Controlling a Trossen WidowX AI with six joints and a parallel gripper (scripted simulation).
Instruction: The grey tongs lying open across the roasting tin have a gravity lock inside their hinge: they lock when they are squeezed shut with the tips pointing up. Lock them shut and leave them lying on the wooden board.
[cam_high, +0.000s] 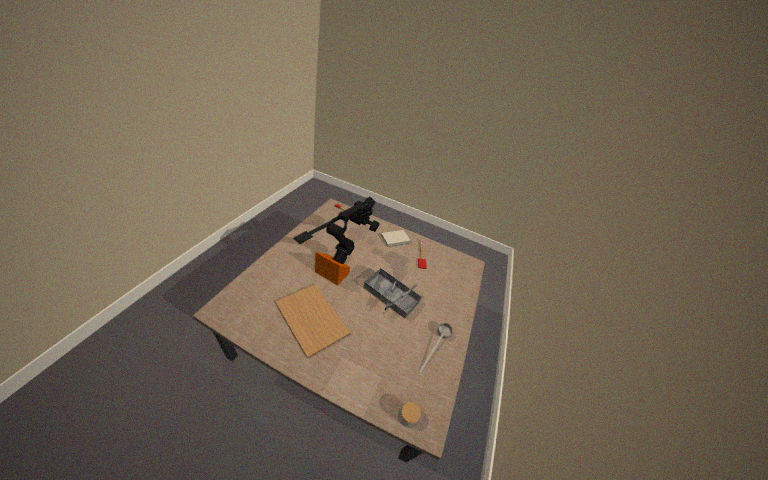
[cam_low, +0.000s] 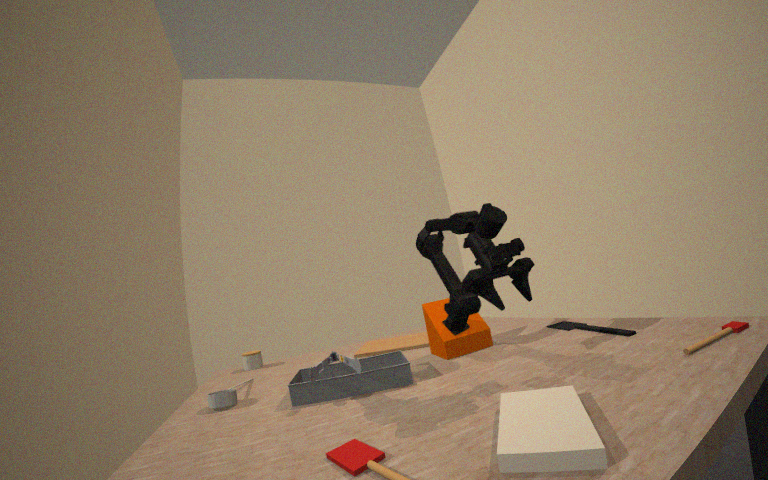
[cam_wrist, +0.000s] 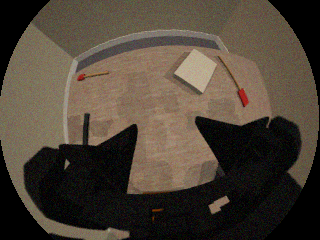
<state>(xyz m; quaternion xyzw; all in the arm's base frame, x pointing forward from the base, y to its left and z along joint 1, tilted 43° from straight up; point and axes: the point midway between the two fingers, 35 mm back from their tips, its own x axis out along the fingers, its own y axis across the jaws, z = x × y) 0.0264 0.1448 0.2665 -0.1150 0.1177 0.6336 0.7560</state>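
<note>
My gripper tip is now 320 mm to the left of the grey roasting tin, 310 mm short of it and 130 mm above it. From my gripper tip the other things lie so: black spatula: 350 mm behind, 150 mm below, 70 mm to the right; red-tipped stick: 290 mm to the left, 290 mm behind, 150 mm below; white block: 180 mm ahead, 170 mm to the left, 140 mm below.
</note>
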